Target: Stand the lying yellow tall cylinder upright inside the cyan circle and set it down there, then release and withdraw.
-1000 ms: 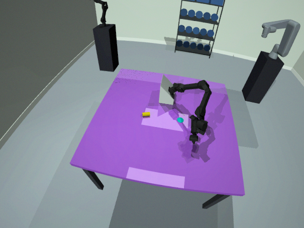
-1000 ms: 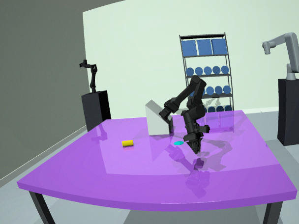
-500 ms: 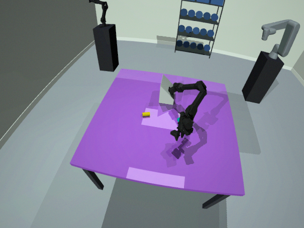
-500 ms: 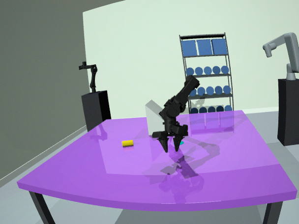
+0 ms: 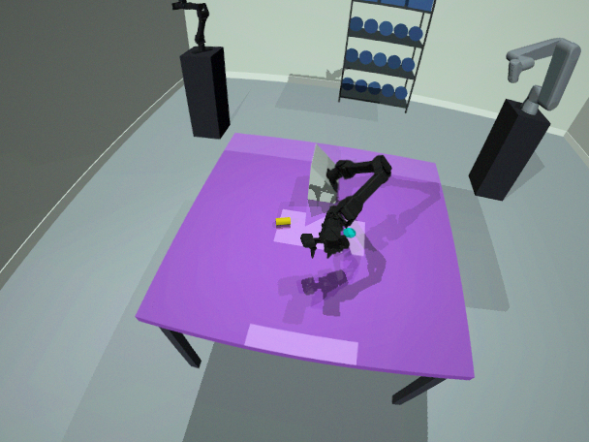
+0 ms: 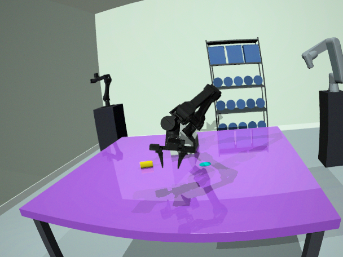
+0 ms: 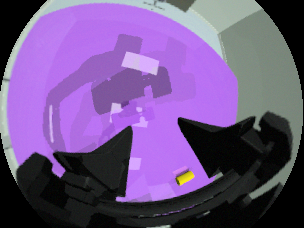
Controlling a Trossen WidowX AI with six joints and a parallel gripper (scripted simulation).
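The yellow tall cylinder lies 21 cm behind my gripper tip, 19 cm to the right of it and 6 cm below it. Also, from my gripper tip: cyan circle: 22 cm behind, 12 cm to the left, 7 cm below.
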